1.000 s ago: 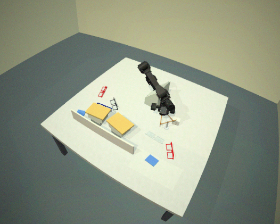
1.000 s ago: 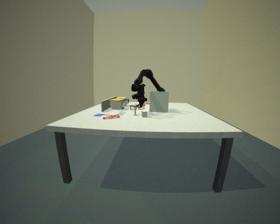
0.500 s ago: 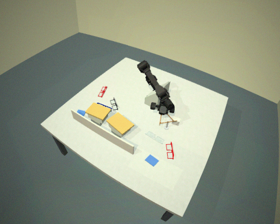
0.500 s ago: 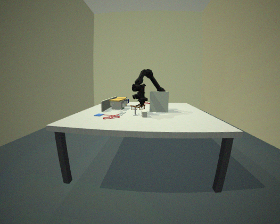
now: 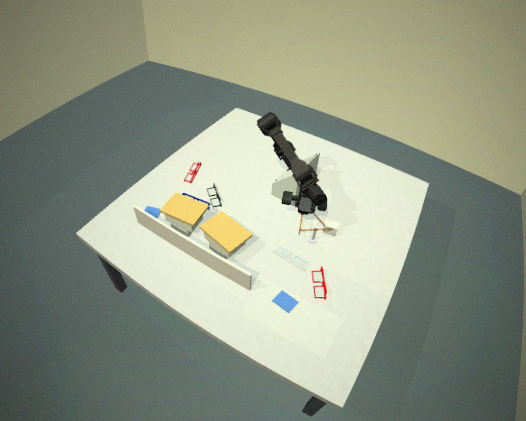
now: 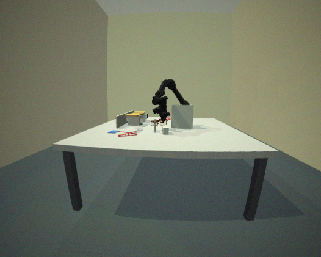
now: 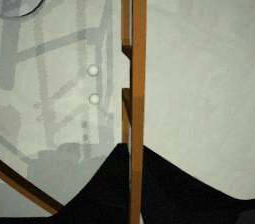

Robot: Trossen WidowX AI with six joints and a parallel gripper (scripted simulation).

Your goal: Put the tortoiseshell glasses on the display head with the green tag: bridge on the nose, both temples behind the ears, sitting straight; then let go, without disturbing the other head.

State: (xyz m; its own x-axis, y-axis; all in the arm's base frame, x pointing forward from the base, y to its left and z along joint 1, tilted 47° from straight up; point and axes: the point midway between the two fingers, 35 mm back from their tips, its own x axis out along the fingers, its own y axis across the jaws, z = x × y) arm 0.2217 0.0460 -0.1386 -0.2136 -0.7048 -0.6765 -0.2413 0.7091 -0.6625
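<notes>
Right now my gripper tip is 70 mm short of the small post, 80 mm to the right of it and 30 mm above it. Round my gripper tip: display head: 220 mm ahead, 440 mm to the right; white cube: 10 mm behind, 140 mm to the left, 30 mm below; long white board: 370 mm ahead, 340 mm to the right.
</notes>
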